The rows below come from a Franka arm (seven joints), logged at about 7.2 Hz.
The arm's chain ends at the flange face. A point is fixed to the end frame.
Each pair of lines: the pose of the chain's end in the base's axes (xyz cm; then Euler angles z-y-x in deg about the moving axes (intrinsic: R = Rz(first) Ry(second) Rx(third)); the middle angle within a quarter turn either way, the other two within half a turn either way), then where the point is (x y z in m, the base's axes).
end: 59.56 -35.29 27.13 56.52 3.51 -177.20
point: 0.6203 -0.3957 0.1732
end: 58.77 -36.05 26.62 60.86 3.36 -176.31
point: 0.6143 -0.4003 0.1674
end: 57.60 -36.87 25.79 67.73 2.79 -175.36
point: 0.6060 -0.4036 0.1582
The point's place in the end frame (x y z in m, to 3 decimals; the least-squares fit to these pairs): -0.016 0.049 0.097
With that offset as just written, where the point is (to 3 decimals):
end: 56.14 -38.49 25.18 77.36 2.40 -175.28
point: 0.597 -0.414 0.152
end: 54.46 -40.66 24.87 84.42 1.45 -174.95
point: 0.583 -0.429 0.148
